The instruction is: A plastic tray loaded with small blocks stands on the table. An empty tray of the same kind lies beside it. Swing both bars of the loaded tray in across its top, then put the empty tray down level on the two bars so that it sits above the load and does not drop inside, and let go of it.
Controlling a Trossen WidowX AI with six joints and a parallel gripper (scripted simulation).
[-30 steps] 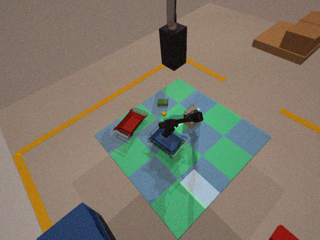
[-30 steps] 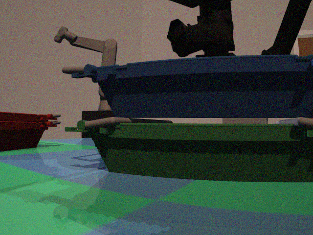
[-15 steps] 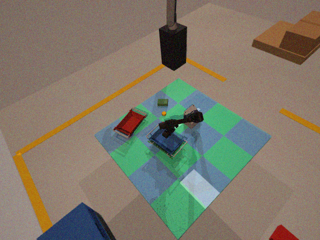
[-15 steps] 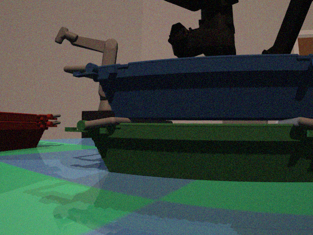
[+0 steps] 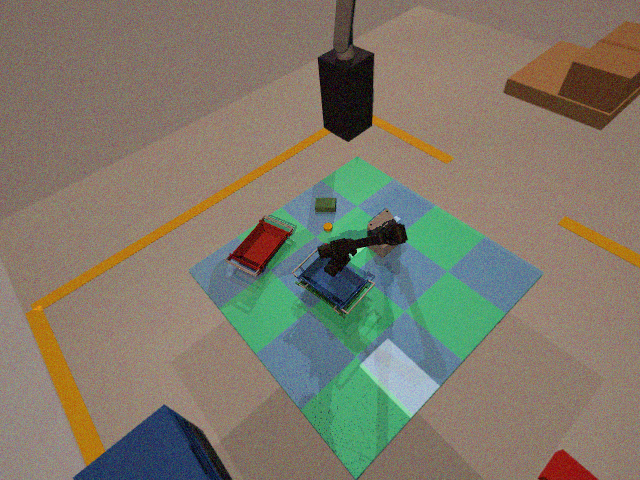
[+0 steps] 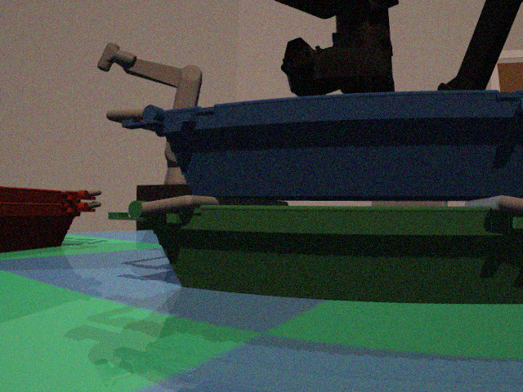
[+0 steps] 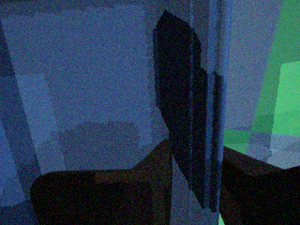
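The blue tray lies 8 cm ahead of my gripper tip, 2 cm to the left of it and 2 cm above it. The rest, counted from my gripper tip: orange piece (19 cm behind, 30 cm to the right, 8 cm below); then small green block (29 cm behind, 43 cm to the right, 7 cm below).
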